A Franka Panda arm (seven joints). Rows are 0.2 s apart.
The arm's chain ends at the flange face. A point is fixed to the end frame.
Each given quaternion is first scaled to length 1.
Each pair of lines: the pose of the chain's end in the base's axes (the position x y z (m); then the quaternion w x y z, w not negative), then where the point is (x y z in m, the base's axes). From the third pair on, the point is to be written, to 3 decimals.
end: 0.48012 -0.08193 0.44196 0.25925 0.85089 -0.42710 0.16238
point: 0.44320 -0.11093 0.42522
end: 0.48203 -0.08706 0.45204 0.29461 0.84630 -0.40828 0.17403
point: 0.44551 -0.11809 0.43834
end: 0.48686 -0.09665 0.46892 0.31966 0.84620 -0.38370 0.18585
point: 0.451 -0.130 0.458
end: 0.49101 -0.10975 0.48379 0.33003 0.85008 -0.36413 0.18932
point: 0.457 -0.144 0.474
